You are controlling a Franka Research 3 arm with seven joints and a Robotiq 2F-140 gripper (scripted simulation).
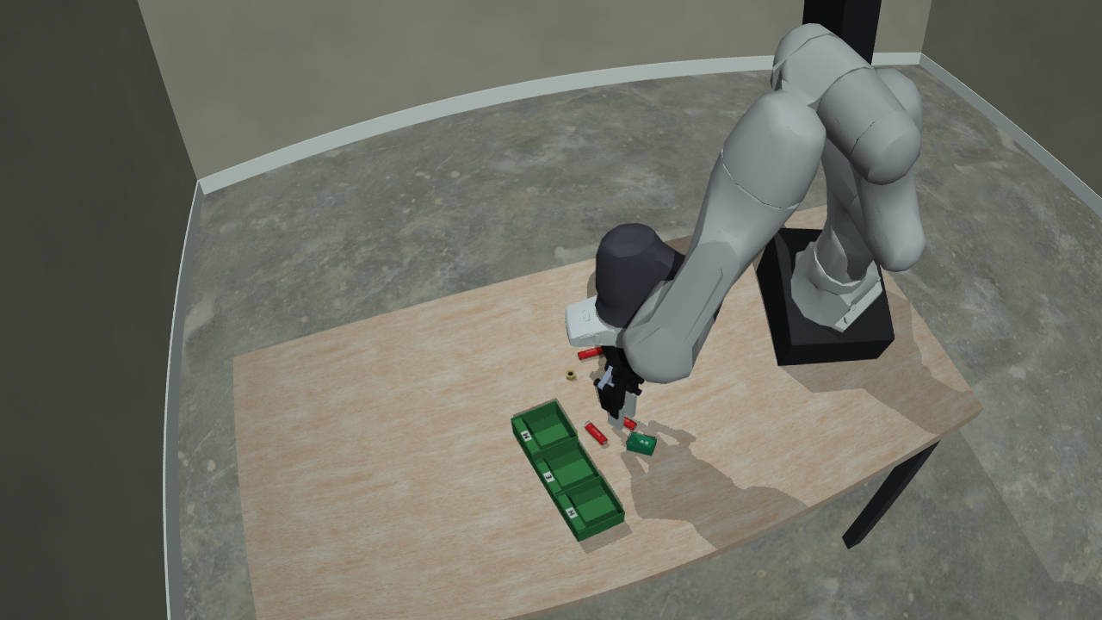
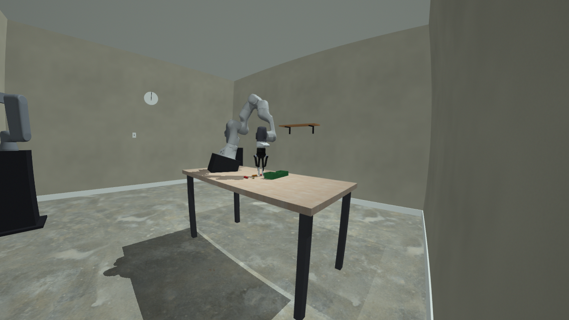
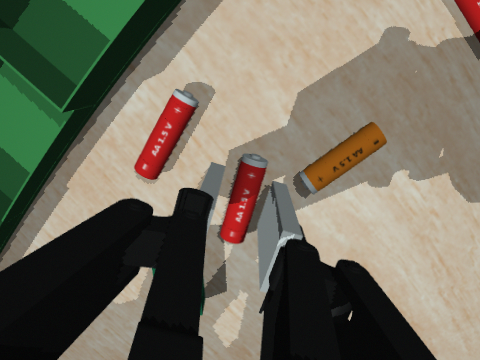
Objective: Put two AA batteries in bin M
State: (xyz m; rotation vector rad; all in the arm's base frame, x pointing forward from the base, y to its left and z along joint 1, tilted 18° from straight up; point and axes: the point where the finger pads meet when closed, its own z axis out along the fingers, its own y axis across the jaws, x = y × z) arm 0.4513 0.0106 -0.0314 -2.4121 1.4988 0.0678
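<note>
Now: the red AA battery 50 mm ahead of my hand and 40 mm below it. Also, from my hand: orange battery (50 mm to the right, 40 mm below, 20 mm behind); small green block battery (60 mm to the left, 40 mm below); small brass nut (130 mm to the right, 40 mm below, 40 mm ahead).
</note>
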